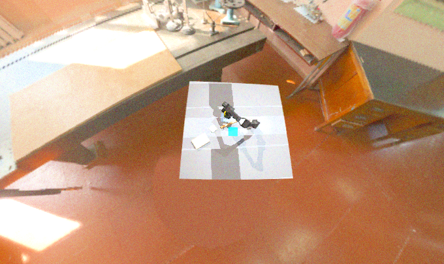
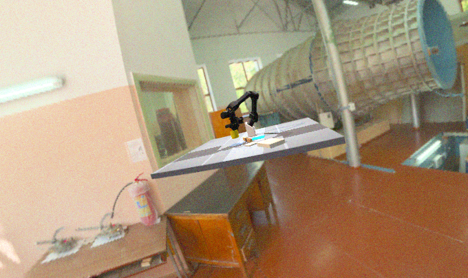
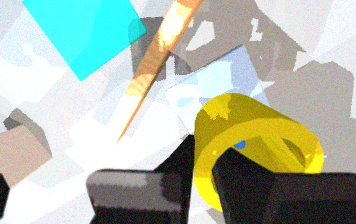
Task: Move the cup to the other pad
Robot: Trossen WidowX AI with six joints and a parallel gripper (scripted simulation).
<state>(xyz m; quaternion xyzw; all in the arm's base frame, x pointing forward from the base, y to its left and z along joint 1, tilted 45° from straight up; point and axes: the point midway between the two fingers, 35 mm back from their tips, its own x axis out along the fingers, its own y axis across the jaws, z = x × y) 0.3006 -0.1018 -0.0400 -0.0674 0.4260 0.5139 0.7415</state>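
The cyan pad is 170 mm to the left of my gripper tip, 100 mm below it and 50 mm behind it. Round my gripper tip: pale blue pad (100 mm below, 30 mm ahead, 20 mm to the right); yellow cup (20 mm to the right, 20 mm ahead); blue marble (30 mm to the right, 20 mm below, 20 mm ahead).
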